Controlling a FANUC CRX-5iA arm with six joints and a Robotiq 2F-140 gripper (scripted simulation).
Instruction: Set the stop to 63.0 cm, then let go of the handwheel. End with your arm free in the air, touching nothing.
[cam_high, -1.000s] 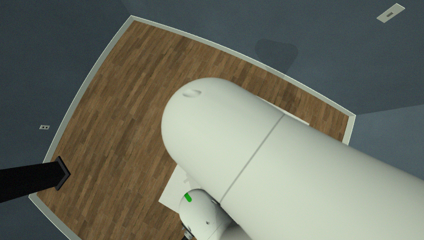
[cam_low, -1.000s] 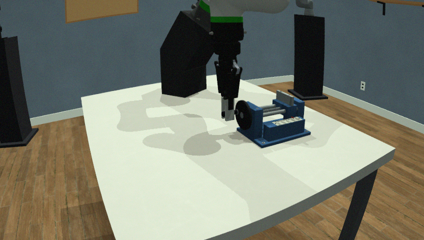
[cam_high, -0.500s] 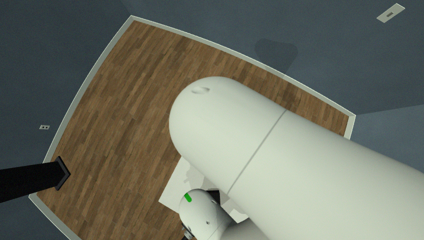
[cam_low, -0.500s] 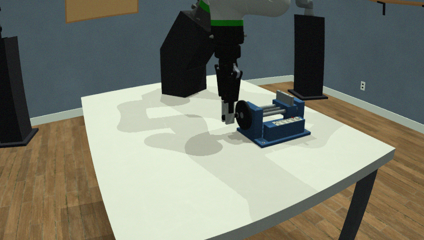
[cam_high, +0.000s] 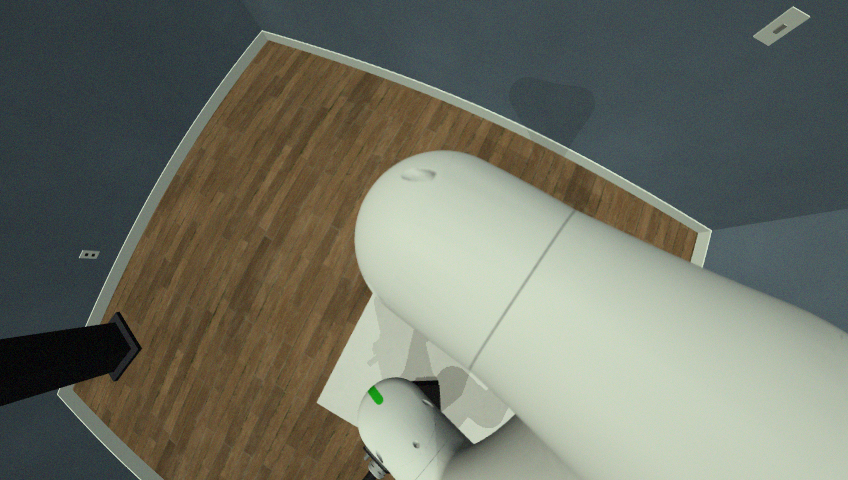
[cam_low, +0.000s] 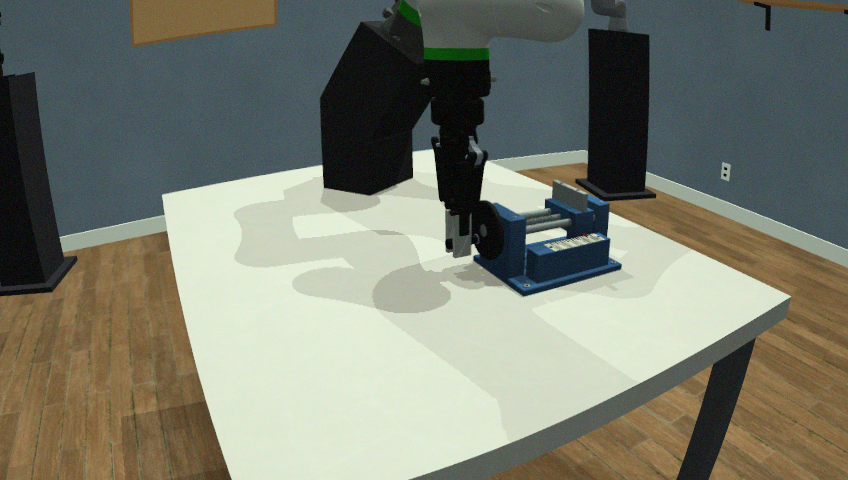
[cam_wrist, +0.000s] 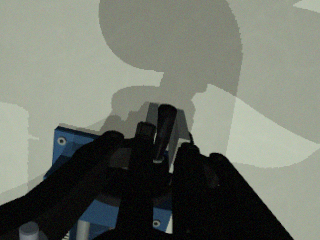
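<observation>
My gripper is now 2 cm to the right of the handwheel and 1 cm above it. Also, from my hand: stop block (1 cm behind, 19 cm to the left, 2 cm above).
</observation>
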